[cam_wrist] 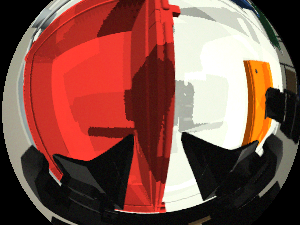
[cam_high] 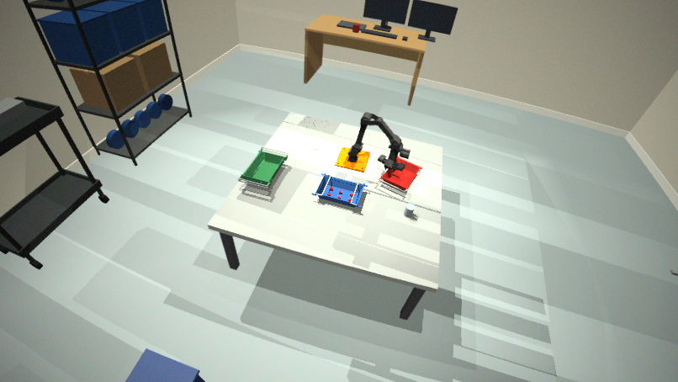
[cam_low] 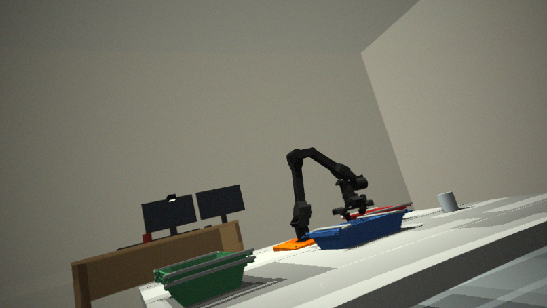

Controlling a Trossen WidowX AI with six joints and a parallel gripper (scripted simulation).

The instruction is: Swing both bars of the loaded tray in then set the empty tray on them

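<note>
Right now my gripper tip is 8 cm to the right of the red tray, 3 cm below it and 3 cm short of it. Round my gripper tip: paper (60 cm to the right, 15 cm behind, 1 cm below); then grey cup (35 cm ahead, 16 cm to the left, 2 cm above).
</note>
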